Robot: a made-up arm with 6 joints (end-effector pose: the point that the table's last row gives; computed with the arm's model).
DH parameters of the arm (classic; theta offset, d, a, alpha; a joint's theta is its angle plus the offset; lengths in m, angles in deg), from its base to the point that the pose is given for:
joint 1: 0 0.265 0 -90
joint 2: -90 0 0.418 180
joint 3: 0 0 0 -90
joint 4: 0 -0.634 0 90
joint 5: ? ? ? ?
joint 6: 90 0 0 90
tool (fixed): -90 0 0 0
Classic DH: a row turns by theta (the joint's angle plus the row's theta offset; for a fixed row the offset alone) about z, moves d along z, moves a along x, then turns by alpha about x.
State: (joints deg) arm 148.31 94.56 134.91 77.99 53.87 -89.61
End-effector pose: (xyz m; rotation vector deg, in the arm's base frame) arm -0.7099 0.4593 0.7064 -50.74 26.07 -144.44
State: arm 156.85 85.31 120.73 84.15 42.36 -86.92
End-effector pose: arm -0.8091 0.3555 0.7363 -46.71 24.24 -151.99
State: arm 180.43 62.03 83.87 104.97 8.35 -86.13
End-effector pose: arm -0.9266 -0.0292 0.7740 -31.55 30.36 -169.41
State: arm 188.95 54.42 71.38 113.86 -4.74 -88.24
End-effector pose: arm -0.9068 -0.1780 0.7684 -30.13 36.06 -173.46
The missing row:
joint 5: 0 0.086 0 -90
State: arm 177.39 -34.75 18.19 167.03 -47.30 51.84
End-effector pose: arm -0.1321 -0.0779 1.1260 -43.97 -78.94 -24.74
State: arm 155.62 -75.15 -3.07 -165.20 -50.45 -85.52
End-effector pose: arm 0.1370 -0.1534 0.9686 59.95 -70.12 11.19
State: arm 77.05 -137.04 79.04 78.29 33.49 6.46
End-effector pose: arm -0.1505 -0.7326 -0.4823 69.76 -76.77 -137.18
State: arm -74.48 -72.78 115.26 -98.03 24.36 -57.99
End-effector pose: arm -0.2664 1.0043 0.3844 -15.88 -22.09 128.55
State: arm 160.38 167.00 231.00 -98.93 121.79 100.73
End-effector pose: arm -0.4268 0.1380 0.3903 25.24 51.58 44.03
